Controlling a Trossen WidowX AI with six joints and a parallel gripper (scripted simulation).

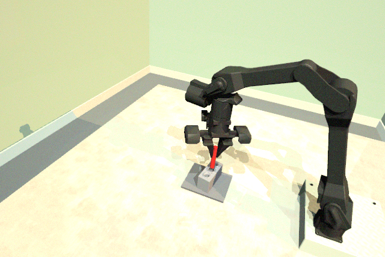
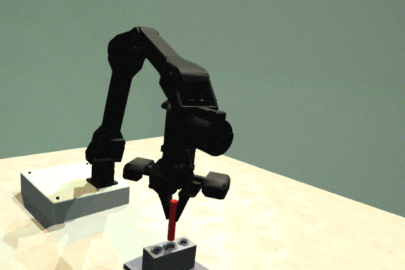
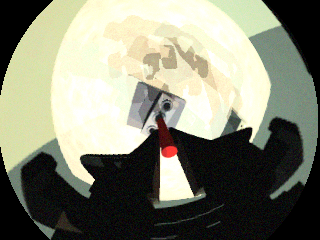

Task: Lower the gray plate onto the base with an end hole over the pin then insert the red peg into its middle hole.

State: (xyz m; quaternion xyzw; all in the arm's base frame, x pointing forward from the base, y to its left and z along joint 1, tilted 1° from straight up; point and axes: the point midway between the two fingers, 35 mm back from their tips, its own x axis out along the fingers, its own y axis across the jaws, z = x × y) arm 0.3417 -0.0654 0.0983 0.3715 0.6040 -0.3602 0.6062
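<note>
Right now the red peg is right at my gripper tip. The rest, counted from my gripper tip: dark base 10 mm ahead, 20 mm to the left, 100 mm below; gray plate 70 mm below.
</note>
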